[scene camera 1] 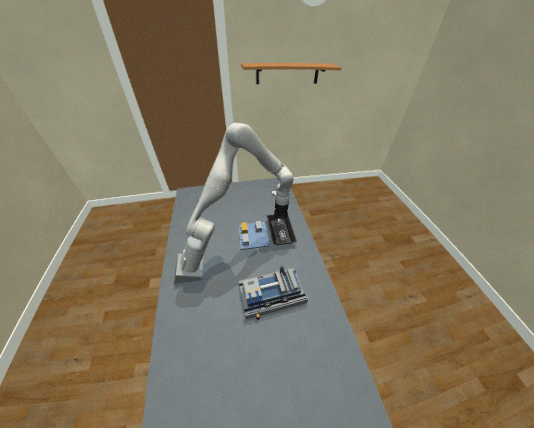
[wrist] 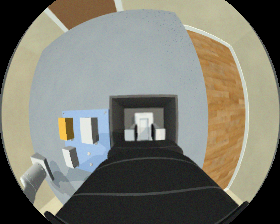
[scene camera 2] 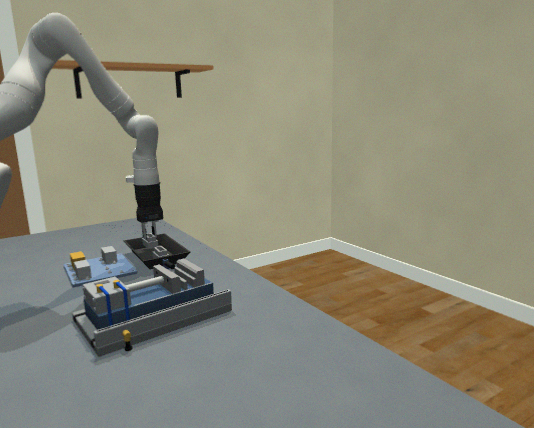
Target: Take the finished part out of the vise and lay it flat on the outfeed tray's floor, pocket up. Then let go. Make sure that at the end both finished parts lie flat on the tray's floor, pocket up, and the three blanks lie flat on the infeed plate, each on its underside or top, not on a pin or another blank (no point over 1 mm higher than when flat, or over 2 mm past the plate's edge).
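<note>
A light blue plate (wrist: 99, 152) is part of the scene, and so is the gripper (scene camera 2: 149, 237). The wrist view shows the gripper (wrist: 144, 129) as well.
</note>
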